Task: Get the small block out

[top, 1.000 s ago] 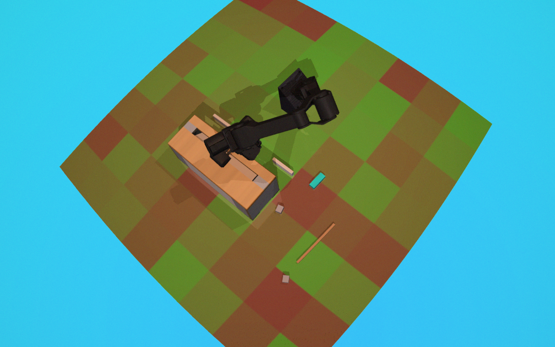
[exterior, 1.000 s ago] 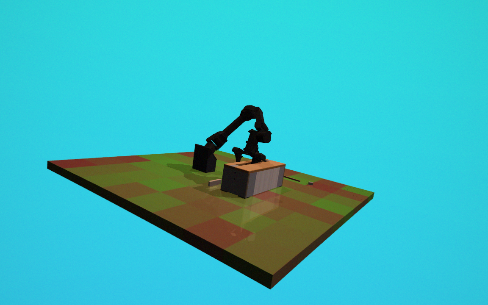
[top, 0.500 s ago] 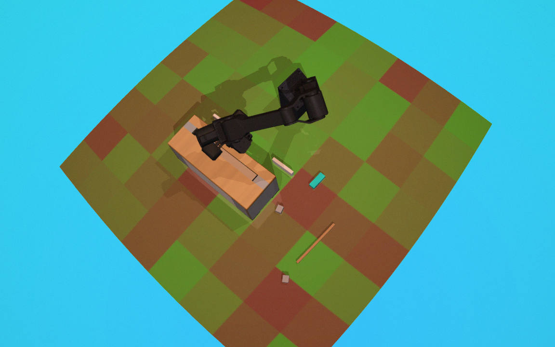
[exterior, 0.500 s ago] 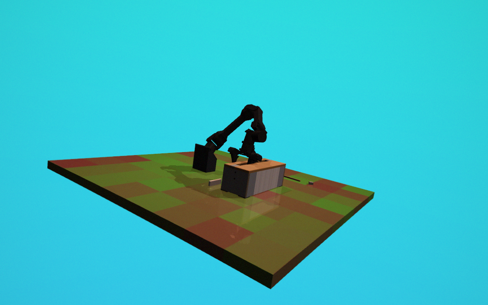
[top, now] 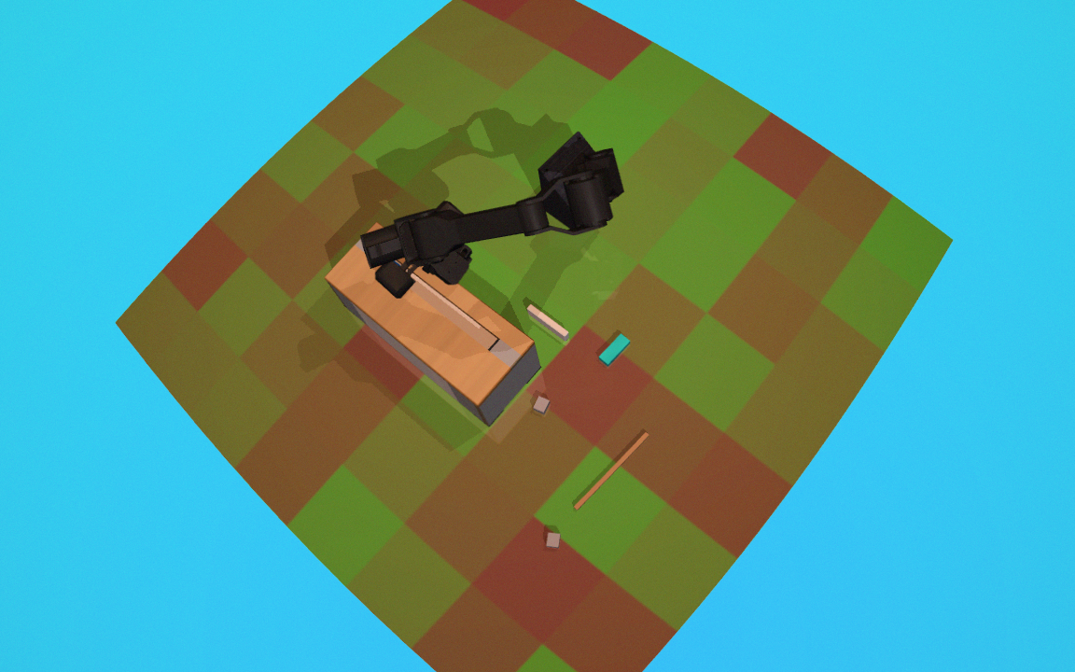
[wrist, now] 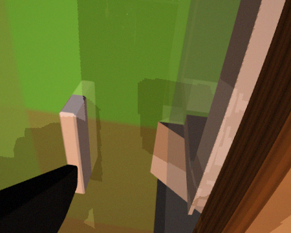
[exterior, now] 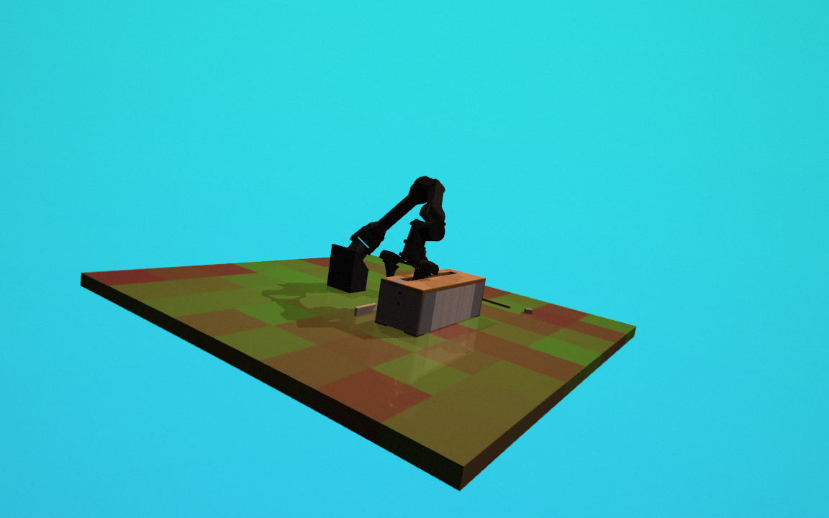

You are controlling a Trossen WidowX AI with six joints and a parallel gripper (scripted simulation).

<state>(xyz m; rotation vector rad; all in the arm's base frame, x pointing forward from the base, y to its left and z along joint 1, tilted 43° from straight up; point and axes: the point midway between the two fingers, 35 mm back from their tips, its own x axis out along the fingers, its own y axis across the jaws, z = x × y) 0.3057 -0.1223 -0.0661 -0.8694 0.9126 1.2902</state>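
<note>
Now: gripper tip 5 cm short of the blue block and 2 cm to the left of it. The rest, counted from my gripper tip: box (4 cm ahead, 8 cm to the left, 2 cm below); then thin orange rod (10 cm ahead, 50 cm to the left, 8 cm below).
</note>
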